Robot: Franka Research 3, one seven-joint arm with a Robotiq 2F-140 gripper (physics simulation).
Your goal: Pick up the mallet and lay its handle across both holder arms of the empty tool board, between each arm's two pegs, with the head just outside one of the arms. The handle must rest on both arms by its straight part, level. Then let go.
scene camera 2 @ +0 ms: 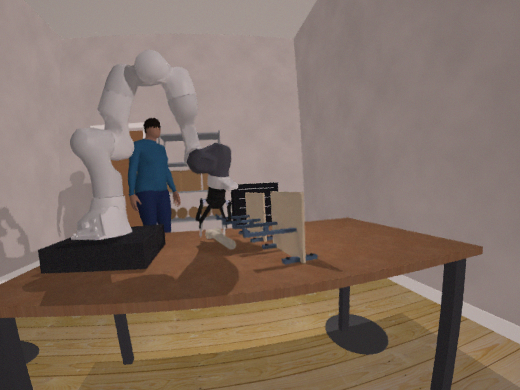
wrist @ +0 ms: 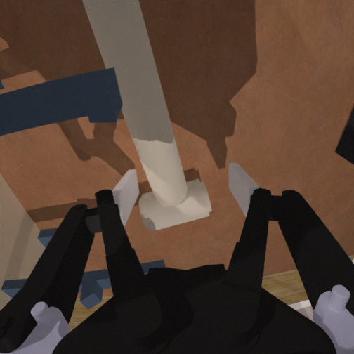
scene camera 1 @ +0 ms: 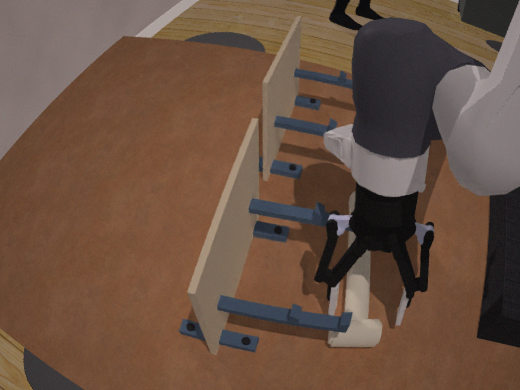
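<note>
The pale mallet [scene camera 1: 357,287] [scene camera 2: 223,240] [wrist: 150,112] lies on the table along the free ends of the nearer board's blue arms. Its head [scene camera 1: 356,334] [wrist: 176,206] is beside the tip of the front arm [scene camera 1: 267,309]. The other arm [scene camera 1: 282,210] [wrist: 57,102] reaches over or beside the handle. The nearer tool board [scene camera 1: 230,240] [scene camera 2: 255,207] stands upright and carries no tool. My gripper [scene camera 1: 367,310] [scene camera 2: 213,232] [wrist: 182,177] is open and empty, pointing down, fingers apart on both sides of the handle near the head; their exact height is unclear.
A second upright board [scene camera 1: 282,95] [scene camera 2: 288,225] with blue arms stands farther back in line. The robot's black base [scene camera 1: 505,280] [scene camera 2: 105,250] is on the table, on the mallet's other side from the boards. A person [scene camera 2: 151,167] stands beyond the table.
</note>
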